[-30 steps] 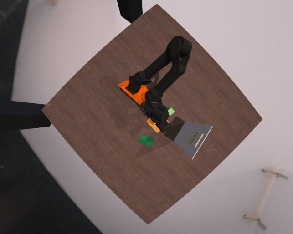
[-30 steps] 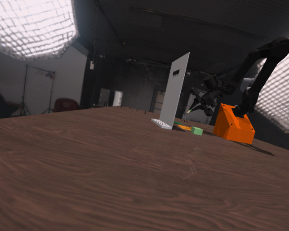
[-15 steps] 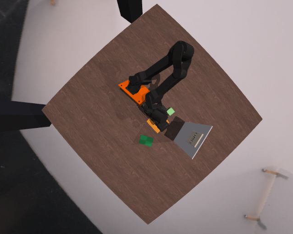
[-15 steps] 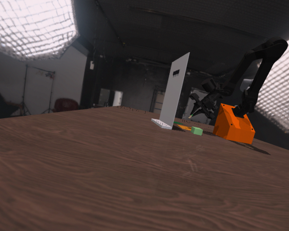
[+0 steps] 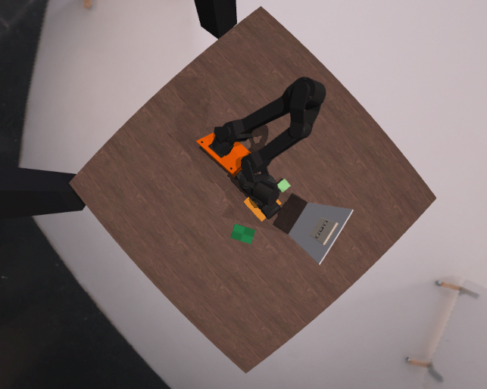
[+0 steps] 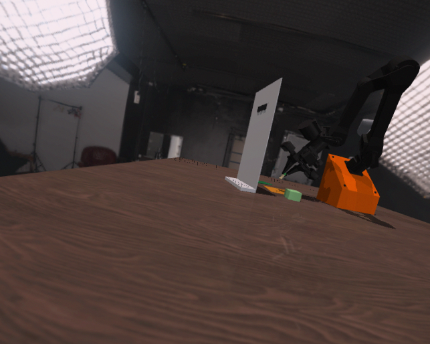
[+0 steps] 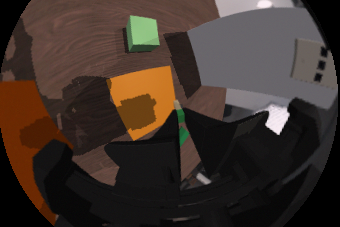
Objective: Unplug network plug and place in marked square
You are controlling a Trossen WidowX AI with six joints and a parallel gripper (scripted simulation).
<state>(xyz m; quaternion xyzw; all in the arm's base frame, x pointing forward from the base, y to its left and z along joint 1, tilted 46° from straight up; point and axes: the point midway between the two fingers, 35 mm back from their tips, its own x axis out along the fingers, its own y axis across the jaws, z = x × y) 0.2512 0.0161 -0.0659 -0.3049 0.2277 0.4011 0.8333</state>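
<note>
Now: gripper tip 7 cm above the orange marked square and 1 cm past it. From my gripper tip the other things lie so: grey upright panel: 17 cm ahead, 10 cm above, 6 cm to the left; flat dark green square: 16 cm to the right, 7 cm below, 2 cm ahead; light green cube: 12 cm to the left, 5 cm below, 1 cm ahead.
</note>
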